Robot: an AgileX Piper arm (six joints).
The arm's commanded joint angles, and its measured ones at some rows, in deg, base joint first. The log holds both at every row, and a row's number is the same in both.
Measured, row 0:
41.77, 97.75, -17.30, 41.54, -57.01, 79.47
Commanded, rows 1 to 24:
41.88, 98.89, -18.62, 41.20, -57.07, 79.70
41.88, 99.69, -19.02, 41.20, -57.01, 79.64
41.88, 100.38, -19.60, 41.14, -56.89, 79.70
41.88, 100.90, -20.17, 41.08, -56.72, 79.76
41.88, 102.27, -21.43, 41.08, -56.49, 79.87
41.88, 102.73, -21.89, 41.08, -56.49, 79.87
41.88, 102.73, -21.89, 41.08, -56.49, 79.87
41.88, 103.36, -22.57, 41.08, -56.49, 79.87
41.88, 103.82, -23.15, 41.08, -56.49, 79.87
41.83, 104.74, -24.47, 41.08, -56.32, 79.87
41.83, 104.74, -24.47, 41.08, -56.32, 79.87
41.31, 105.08, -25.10, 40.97, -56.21, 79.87
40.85, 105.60, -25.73, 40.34, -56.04, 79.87
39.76, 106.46, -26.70, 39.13, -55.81, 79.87
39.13, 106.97, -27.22, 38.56, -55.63, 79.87
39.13, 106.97, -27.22, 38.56, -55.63, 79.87
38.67, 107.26, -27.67, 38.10, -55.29, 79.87
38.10, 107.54, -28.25, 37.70, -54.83, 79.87
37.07, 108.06, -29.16, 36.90, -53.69, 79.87
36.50, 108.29, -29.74, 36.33, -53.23, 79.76
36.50, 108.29, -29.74, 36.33, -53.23, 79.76
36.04, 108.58, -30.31, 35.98, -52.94, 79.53
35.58, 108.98, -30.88, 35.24, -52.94, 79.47
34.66, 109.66, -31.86, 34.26, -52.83, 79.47
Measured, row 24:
36.04, 108.92, -30.37, 36.61, -53.40, 79.70
